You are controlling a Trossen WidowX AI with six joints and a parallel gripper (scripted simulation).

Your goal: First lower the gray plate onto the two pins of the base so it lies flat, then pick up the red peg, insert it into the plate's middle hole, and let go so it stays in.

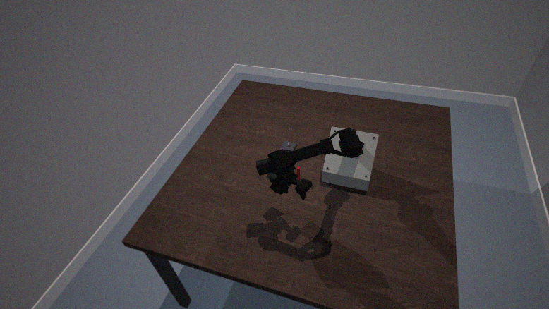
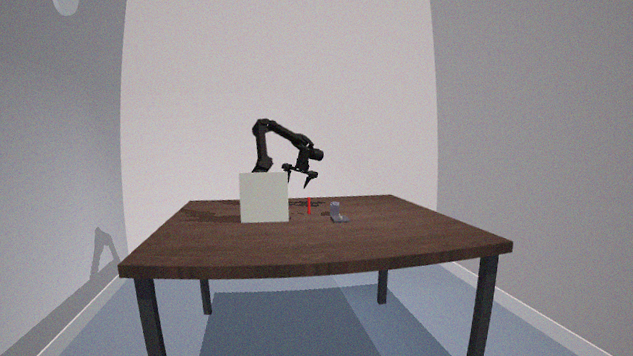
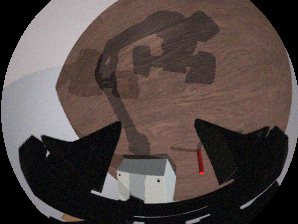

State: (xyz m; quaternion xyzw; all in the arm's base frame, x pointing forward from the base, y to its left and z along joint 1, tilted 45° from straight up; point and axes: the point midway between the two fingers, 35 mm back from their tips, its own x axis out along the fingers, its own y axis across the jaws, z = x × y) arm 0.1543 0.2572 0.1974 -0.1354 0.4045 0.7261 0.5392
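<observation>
My gripper tip is now 190 mm short of the gray plate, 200 mm to the left of it and 80 mm above it. The rest, counted from my gripper tip: red peg: 70 mm ahead, 180 mm to the right, 70 mm below; then dark base: 200 mm ahead, 340 mm to the right, 110 mm below.
</observation>
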